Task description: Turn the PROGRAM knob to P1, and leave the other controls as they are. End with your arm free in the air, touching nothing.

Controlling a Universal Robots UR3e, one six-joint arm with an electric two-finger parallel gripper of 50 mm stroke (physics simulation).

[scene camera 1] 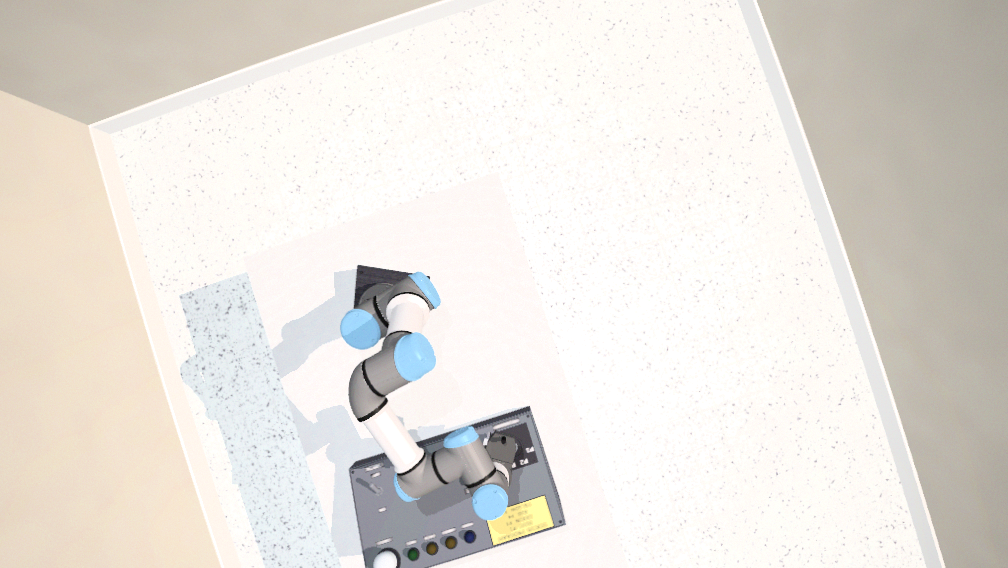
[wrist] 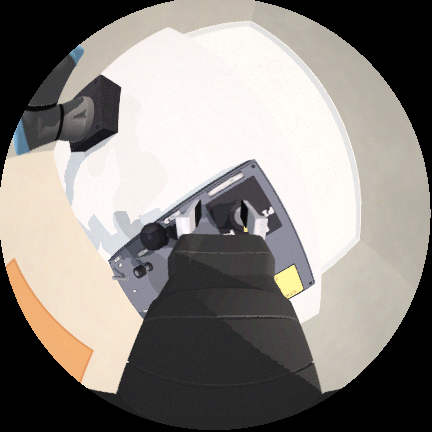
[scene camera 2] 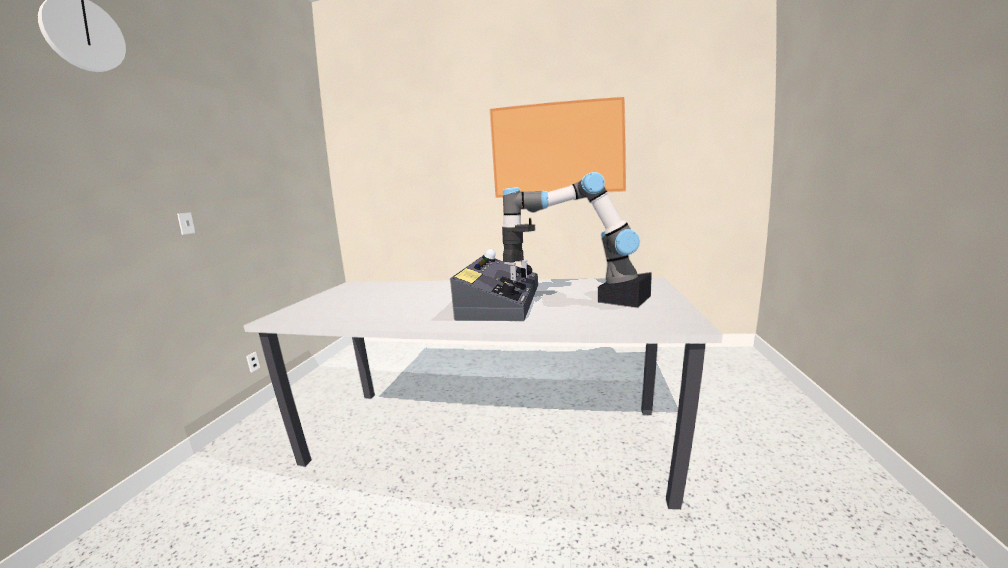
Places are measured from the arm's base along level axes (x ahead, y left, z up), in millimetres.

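Pixels of known places: gripper, fingertip midpoint: [wrist: 220, 207] [scene camera 2: 518, 278]; arm's base, link origin: [wrist: 80, 118] [scene camera 2: 622, 279].
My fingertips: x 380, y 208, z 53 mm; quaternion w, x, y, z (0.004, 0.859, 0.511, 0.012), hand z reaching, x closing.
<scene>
For each thing: its middle in the pictures, then the offset to it from my fingertips. "*": a spot on its surface instead.
- PROGRAM knob, body centre: [wrist: 243, 215] 31 mm ahead, 22 mm left, 16 mm down
- black plate, surface spot: [wrist: 257, 187] * 13 mm ahead, 65 mm left, 55 mm down
- grey control panel, body centre: [wrist: 183, 274] [scene camera 1: 453, 491] [scene camera 2: 500, 282] 116 mm ahead, 152 mm right, 52 mm down
- white P1 label, surface spot: [wrist: 268, 211] * 54 mm ahead, 64 mm left, 39 mm down
- smaller dark knob, body centre: [wrist: 139, 271] 47 mm ahead, 217 mm right, 14 mm down
- toggle lever, body centre: [wrist: 118, 277] 53 mm ahead, 337 mm right, 26 mm down
- yellow label, surface spot: [scene camera 1: 523, 520] * 199 mm ahead, 9 mm left, 14 mm up
- white ball, surface spot: [scene camera 1: 385, 561] * 201 mm ahead, 324 mm right, 55 mm up
The PROGRAM knob [wrist: 236, 215] is a dark round knob on a black plate [wrist: 257, 187] at one end of the grey control panel [scene camera 1: 423, 518] [scene camera 2: 486, 310] [wrist: 290, 245]. In the wrist view a small yellow mark shows at its lower edge, beside my right finger. A white P1 label [wrist: 268, 211] shows right of that finger, partly covered. My gripper [scene camera 2: 518, 273] [wrist: 220, 207] points down over the knob and is open and empty. The knob shows between the fingers, nearer the right one; I cannot tell whether they touch. In scene camera 1 the arm hides the knob.
A black ball knob [wrist: 154, 236] stands close left of my left finger, with a smaller dark knob [wrist: 139, 271] and a toggle lever [wrist: 119, 276] beyond. A yellow label [scene camera 1: 523, 520], a white ball [scene camera 1: 385, 561] and coloured buttons [scene camera 1: 431, 548] are also on the panel.
</scene>
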